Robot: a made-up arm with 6 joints.
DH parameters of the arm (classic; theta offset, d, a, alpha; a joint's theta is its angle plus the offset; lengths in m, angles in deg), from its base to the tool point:
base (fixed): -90 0.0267 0.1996 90
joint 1: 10.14 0 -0.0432 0
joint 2: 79.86 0.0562 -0.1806 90
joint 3: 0 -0.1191 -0.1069 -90
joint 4: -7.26 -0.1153 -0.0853 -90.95
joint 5: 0 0.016 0.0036 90.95
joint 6: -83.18 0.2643 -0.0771 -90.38
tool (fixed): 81.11 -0.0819 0 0
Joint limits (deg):
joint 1: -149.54..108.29
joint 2: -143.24..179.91
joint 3: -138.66..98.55
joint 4: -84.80..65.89
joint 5: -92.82..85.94
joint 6: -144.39..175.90
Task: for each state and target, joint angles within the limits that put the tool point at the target. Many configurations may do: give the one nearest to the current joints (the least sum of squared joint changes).
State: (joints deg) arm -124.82 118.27 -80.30 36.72 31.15 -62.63
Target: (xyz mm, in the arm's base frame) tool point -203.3 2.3 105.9
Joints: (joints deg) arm -134.04 118.07 -99.59 40.79 16.83 -59.63
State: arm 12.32 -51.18 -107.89 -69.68 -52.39 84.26
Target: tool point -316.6 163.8 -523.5
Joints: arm 36.62 -31.71 -71.77 -50.01 -92.58 74.76
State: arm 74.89 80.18 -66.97 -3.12 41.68 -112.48
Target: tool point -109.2 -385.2 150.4
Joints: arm 95.80 100.23 -55.91 10.54 24.72 -103.40
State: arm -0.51 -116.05 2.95 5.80 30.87 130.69
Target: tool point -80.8 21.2 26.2
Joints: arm 9.27 -107.21 4.23 -8.18 53.05 137.37
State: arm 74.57 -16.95 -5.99 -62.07 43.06 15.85
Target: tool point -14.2 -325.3 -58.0
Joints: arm 81.17 -7.39 -14.78 -56.55 85.94 -12.55
